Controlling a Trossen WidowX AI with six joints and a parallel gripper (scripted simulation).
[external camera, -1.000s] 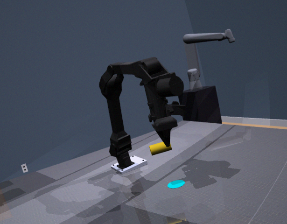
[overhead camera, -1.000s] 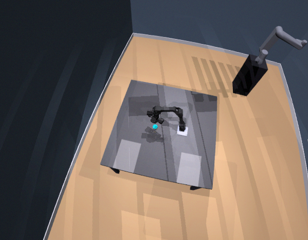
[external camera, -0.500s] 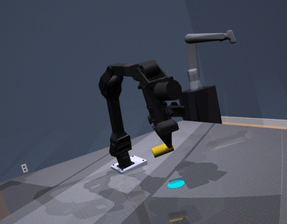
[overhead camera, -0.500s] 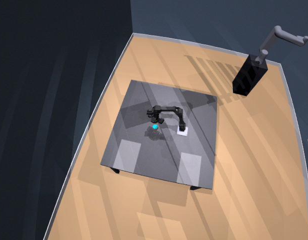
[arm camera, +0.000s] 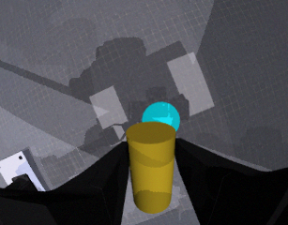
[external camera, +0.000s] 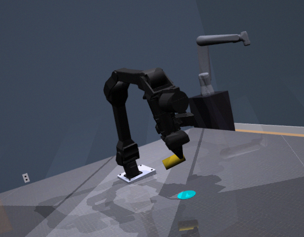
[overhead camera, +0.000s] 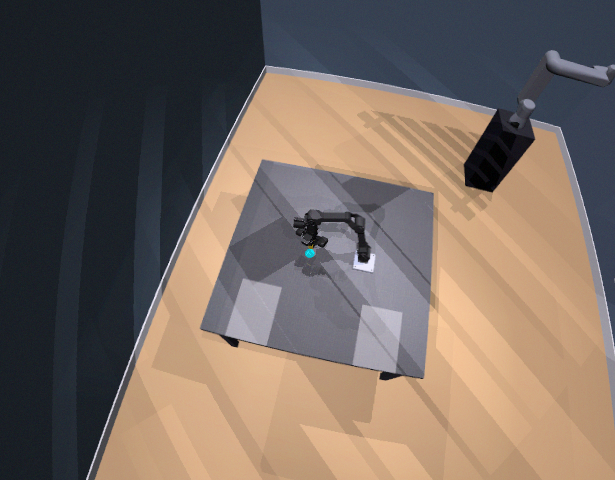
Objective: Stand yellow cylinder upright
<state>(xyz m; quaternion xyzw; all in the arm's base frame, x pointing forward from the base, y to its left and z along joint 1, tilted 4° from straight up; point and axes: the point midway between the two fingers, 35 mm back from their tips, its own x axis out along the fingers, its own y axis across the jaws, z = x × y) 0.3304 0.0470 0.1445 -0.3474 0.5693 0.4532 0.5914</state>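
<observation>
Now: the cyan circle 13 cm below my gripper tip, 1 cm to the right of it and 1 cm ahead of it. From my gripper tip the other things lie so: yellow tall cylinder (2 cm to the right, 1 cm below, 1 cm behind).
</observation>
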